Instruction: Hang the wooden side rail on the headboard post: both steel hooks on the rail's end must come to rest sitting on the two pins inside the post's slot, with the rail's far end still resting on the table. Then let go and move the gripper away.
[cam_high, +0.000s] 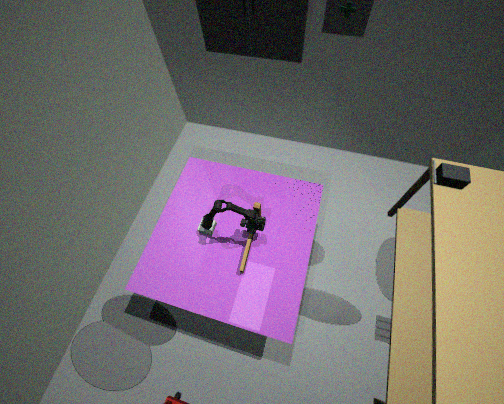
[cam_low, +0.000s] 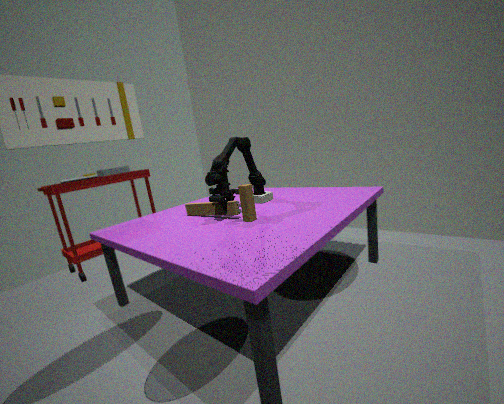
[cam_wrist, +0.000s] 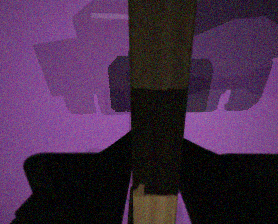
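Now: gripper tip 140 mm to the right of the wooden headboard post, 40 mm below it and 30 mm past it.
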